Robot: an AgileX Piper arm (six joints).
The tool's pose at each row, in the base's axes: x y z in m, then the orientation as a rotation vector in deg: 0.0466 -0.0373 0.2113 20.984 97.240 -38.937; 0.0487 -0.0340 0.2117 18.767 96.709 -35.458; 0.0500 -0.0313 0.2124 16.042 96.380 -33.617; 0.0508 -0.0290 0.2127 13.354 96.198 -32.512; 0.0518 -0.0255 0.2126 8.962 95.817 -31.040; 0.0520 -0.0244 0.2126 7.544 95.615 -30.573; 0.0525 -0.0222 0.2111 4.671 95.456 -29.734; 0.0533 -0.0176 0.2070 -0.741 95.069 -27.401; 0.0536 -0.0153 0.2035 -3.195 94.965 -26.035
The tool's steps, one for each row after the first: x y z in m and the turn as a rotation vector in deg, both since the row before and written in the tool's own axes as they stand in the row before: -0.0013 0.0037 -0.0004 -3.416 -1.297 0.840; -0.0013 0.0027 -0.0005 -2.658 -1.177 -0.497; -0.0008 0.0023 -0.0006 -2.184 -0.969 -0.962; -0.0007 0.0035 -0.0008 -3.346 -1.581 -1.787; -0.0003 0.0010 -0.0003 -1.065 -0.568 -0.576; 0.0009 0.0025 -0.0003 -2.134 -0.878 -1.288; 0.0027 0.0056 -0.0007 -4.508 -1.706 -2.004; 0.0026 0.0033 -0.0002 -2.264 -0.694 -0.748
